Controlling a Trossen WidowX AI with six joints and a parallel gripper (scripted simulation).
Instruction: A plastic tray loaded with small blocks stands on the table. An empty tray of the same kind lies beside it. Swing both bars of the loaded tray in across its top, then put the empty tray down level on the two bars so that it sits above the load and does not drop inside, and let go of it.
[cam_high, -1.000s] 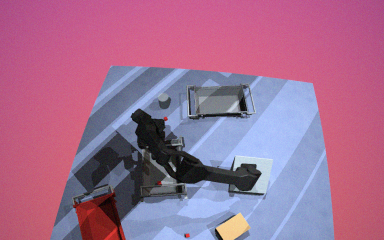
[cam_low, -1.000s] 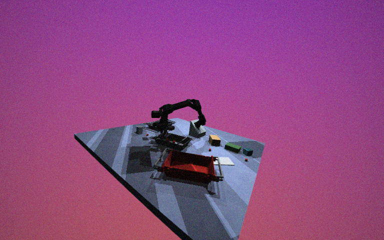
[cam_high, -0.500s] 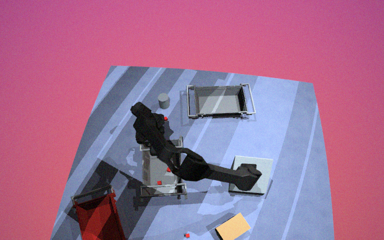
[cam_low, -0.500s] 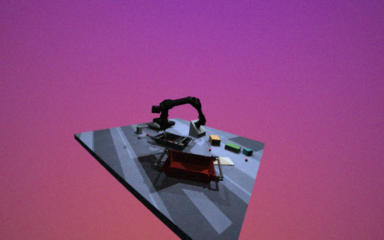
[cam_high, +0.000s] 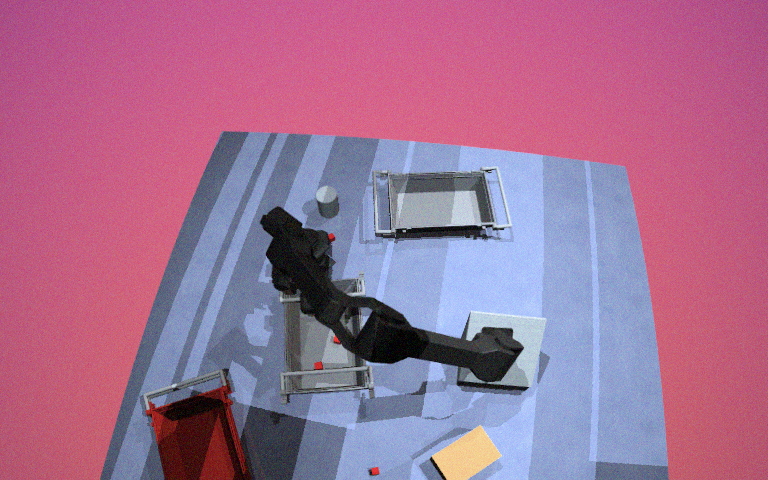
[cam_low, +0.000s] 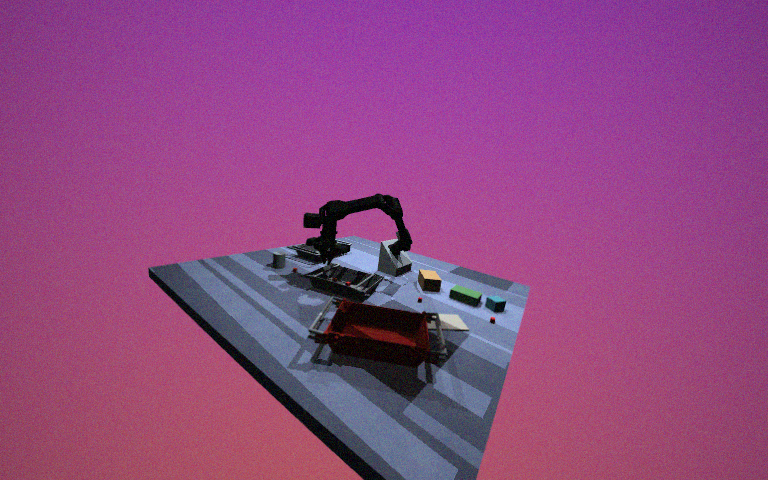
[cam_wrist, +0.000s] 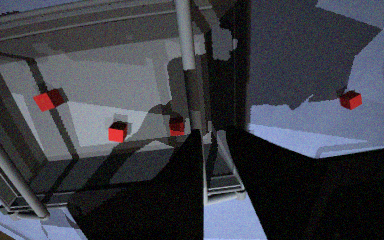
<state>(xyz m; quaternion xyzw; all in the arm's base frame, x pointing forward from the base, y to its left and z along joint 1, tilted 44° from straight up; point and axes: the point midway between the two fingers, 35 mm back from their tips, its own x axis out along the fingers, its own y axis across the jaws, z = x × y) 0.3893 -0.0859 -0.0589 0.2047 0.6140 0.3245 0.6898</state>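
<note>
My gripper tip is 300 mm to the left of the grey tray, 260 mm past it and 40 mm above it. The rest, counted from my gripper tip: green box (520 mm to the left, 340 mm behind, 70 mm below); tan box (350 mm behind, 340 mm to the left, 60 mm below); flat tan sheet (520 mm to the left, 80 mm below, 80 mm behind).
</note>
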